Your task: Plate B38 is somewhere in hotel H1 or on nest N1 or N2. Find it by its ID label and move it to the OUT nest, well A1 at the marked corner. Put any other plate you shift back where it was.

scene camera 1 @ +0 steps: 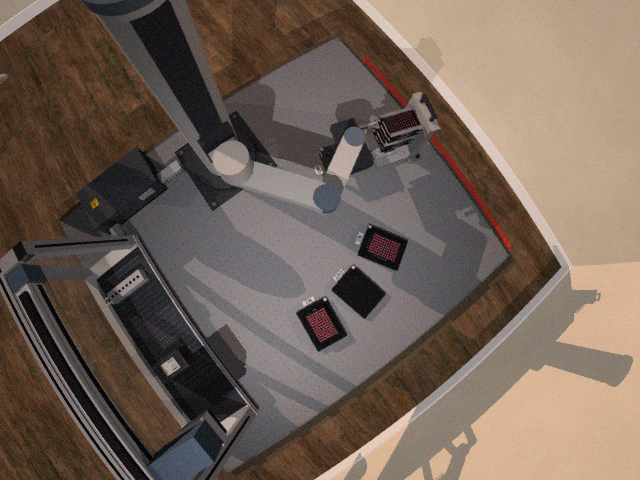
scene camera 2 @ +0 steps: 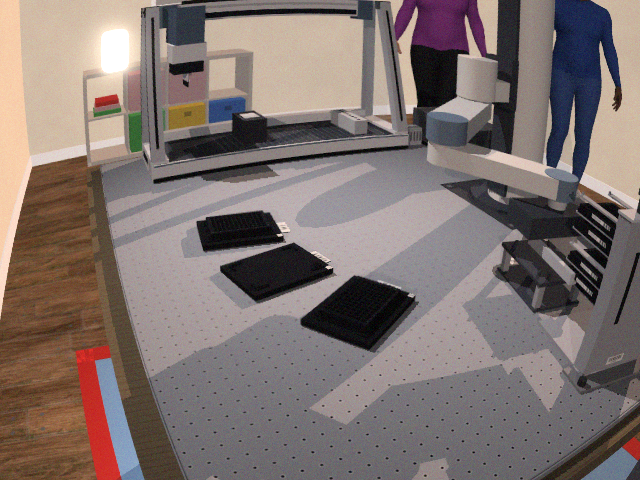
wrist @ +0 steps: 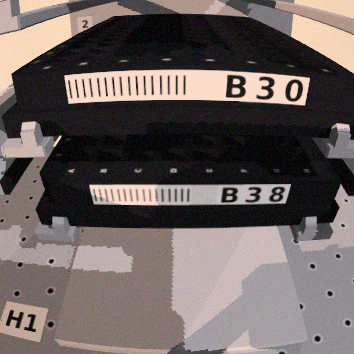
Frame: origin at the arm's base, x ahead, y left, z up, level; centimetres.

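Seen in the pictures: gripper, fingertip midpoint: (scene camera 2: 598, 275) (wrist: 179, 95).
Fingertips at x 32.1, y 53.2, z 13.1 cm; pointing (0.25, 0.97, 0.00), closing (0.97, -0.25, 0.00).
A point is followed by its place in that frame.
Plate B38 (wrist: 190, 217) @(x 31.2, y 48.3, z 11.8 cm) sits low in hotel H1 (scene camera 1: 427, 114) @(x 35.9, y 61.8, z 28.6 cm) (scene camera 2: 622, 279) @(x 40.4, y 62.4, z 19.2 cm), its label facing the wrist camera. Plate B30 (wrist: 170, 119) @(x 30.7, y 48.5, z 14.5 cm) sits directly above it. My gripper (wrist: 179, 95) @(x 32.1, y 53.2, z 13.1 cm) is open at the front of the hotel, its dark finger pads at the left and right edges of the wrist view, nothing gripped. The OUT nest (scene camera 1: 358, 292) @(x 71.1, y 11.1, z 2.5 cm) (scene camera 2: 276, 272) @(x 71.7, y 13.1, z 2.5 cm) holds no plate; a white mark (scene camera 1: 353, 267) @(x 62.6, y 15.0, z 2.5 cm) (scene camera 2: 329, 267) @(x 62.5, y 15.1, z 2.5 cm) shows its marked corner. Nest N1 bears a plate (scene camera 1: 321, 324) @(x 72.1, y -6.6, z 3.8 cm) (scene camera 2: 240, 223) @(x 72.1, y -5.6, z 3.8 cm), and N2 bears another (scene camera 1: 382, 246) @(x 62.9, y 28.1, z 3.9 cm) (scene camera 2: 361, 304) @(x 64.2, y 29.5, z 3.7 cm); their IDs cannot be read.
A low dark stand (scene camera 2: 542, 271) @(x 32.1, y 40.1, z 7.2 cm) is in front of the hotel, under the gripper. More plates (scene camera 2: 597, 240) @(x 36.8, y 53.8, z 20.7 cm) fill hotel levels above. The arm's column (scene camera 1: 180, 62) @(x 7.7, y 0.7, z 71.0 cm) (scene camera 2: 535, 77) @(x 3.1, y 6.8, z 37.0 cm) rises behind. A gantry machine (scene camera 2: 289, 156) @(x 45.1, y -45.0, z 2.7 cm) and a dark box (scene camera 1: 121, 186) @(x -10.5, y -37.6, z 12.8 cm) stand along the far side.
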